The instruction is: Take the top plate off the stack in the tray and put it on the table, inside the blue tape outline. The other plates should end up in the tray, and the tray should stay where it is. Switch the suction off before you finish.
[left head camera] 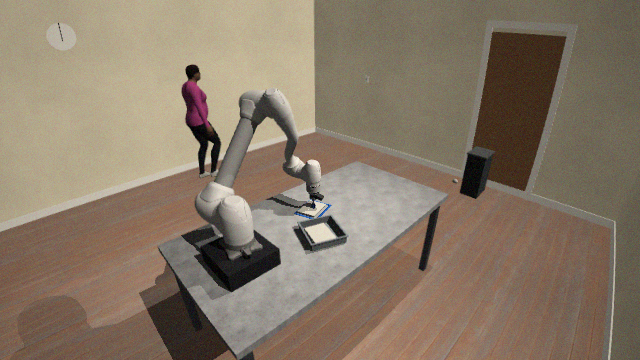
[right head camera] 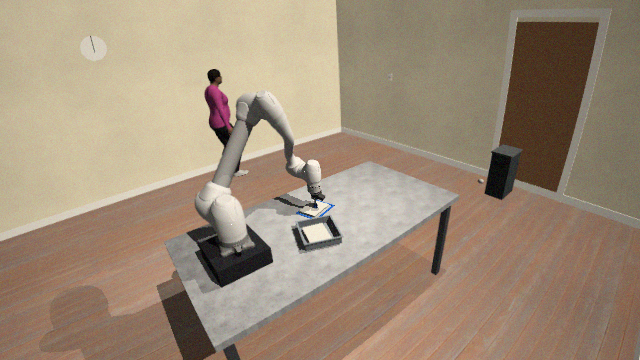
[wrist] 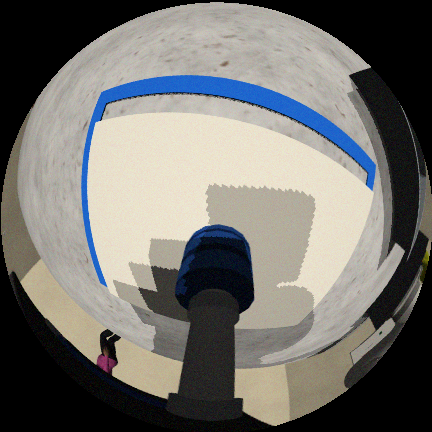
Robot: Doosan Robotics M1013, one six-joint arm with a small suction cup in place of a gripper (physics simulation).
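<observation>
My suction cup is on a cream plate and holds it level, at or slightly above the table; the exact gap cannot be told. The blue tape outline is around the plate. In the wrist view a strip of table shows between the plate and the top tape, the left tape shows along the plate's edge, and the plate hides the tape on the right and bottom. The grey tray holds a cream plate stack.
The tray stands close beside the outline on the grey table. The arm's black base block is at the table's near left. A person in magenta stands behind the table. A black box stands by the door.
</observation>
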